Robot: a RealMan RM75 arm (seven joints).
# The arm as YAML. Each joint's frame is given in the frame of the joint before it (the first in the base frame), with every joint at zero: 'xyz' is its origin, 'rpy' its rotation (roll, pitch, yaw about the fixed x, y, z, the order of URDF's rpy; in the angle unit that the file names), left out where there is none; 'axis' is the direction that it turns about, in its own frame. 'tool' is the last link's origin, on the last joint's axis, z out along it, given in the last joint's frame.
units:
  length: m
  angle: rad
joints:
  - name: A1
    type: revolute
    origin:
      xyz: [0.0, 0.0, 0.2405]
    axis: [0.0, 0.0, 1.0]
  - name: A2
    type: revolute
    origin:
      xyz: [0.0, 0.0, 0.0]
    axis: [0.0, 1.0, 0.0]
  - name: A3
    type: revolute
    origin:
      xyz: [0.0, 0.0, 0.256]
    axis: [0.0, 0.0, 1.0]
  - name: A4
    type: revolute
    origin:
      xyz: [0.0, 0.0, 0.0]
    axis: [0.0, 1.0, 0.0]
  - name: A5
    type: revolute
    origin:
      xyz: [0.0, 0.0, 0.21]
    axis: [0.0, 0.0, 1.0]
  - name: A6
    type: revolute
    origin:
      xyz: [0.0, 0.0, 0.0]
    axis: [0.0, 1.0, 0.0]
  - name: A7
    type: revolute
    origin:
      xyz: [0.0, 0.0, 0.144]
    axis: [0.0, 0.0, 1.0]
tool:
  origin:
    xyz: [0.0, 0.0, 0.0]
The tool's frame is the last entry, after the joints.
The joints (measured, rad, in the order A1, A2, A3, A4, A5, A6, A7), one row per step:
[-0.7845, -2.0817, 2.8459, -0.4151, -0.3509, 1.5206, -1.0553]
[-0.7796, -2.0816, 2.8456, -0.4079, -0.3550, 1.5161, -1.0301]
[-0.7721, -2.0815, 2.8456, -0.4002, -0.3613, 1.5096, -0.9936]
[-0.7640, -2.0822, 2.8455, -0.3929, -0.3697, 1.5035, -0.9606]
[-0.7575, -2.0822, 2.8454, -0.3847, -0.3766, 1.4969, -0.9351]
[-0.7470, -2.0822, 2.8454, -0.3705, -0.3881, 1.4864, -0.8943]
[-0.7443, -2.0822, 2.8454, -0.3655, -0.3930, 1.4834, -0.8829]
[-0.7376, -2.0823, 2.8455, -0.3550, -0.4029, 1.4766, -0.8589]
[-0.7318, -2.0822, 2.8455, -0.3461, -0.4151, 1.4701, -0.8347]
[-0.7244, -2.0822, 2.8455, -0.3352, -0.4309, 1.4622, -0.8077]
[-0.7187, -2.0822, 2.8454, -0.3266, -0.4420, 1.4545, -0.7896]
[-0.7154, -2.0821, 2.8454, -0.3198, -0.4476, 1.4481, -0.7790]
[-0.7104, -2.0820, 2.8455, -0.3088, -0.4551, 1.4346, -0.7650]
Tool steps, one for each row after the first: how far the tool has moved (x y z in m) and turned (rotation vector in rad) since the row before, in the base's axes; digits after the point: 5 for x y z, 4 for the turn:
[-0.00083, -0.00088, -0.00104, 0.0111, 0.0056, -0.0144]
[-0.00174, -0.00124, -0.00099, 0.0177, 0.0104, -0.0197]
[-0.00167, -0.00136, -0.00107, 0.0175, 0.0073, -0.0158]
[-0.00126, -0.00097, -0.00107, 0.0136, 0.0053, -0.0113]
[-0.00183, -0.00162, -0.00187, 0.0215, 0.0077, -0.0179]
[-0.00017, -0.00027, -0.00057, 0.0068, 0.0005, -0.0051]
[-0.00077, -0.00089, -0.00129, 0.0142, 0.0017, -0.0093]
[-0.00062, -0.00032, -0.00067, 0.0171, 0.0018, -0.0094]
[-0.00080, -0.00043, -0.00078, 0.0205, 0.0007, -0.0085]
[-0.00085, -0.00034, -0.00074, 0.0144, 0.0009, -0.0034]
[-0.00048, -0.00022, -0.00083, 0.0074, 0.0011, -0.0013]
[-0.00111, -0.00021, -0.00157, 0.0103, 0.0034, 0.0017]

